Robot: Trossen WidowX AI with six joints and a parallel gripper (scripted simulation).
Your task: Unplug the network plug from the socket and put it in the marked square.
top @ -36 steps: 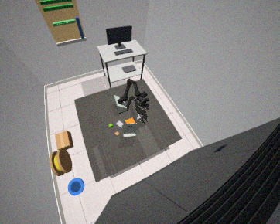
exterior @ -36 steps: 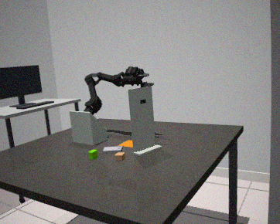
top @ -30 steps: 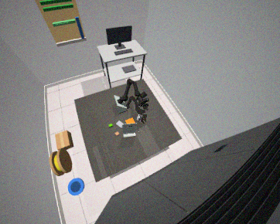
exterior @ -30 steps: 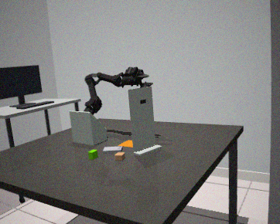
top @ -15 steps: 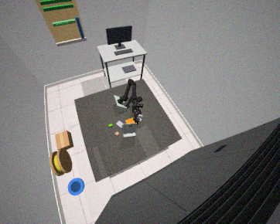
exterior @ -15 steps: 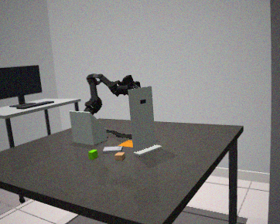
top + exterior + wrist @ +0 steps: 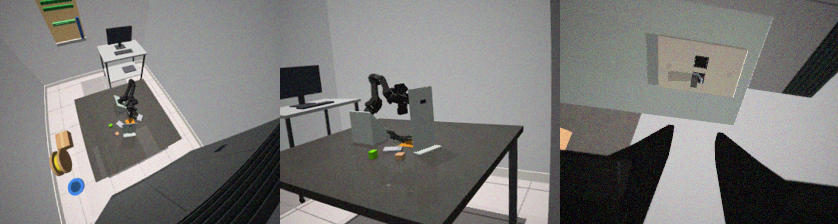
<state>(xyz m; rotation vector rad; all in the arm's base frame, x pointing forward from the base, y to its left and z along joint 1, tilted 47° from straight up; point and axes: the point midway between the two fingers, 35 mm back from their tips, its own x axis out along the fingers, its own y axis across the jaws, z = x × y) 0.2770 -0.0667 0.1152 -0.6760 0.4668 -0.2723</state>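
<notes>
The grey network plug lies 11 cm ahead of my gripper tip and 4 cm to the right of it. The rest, counted from my gripper tip: upright panel: 14 cm ahead, 11 cm below, 4 cm to the right; then orange marked square: 28 cm below, 3 cm to the left, 2 cm behind.
</notes>
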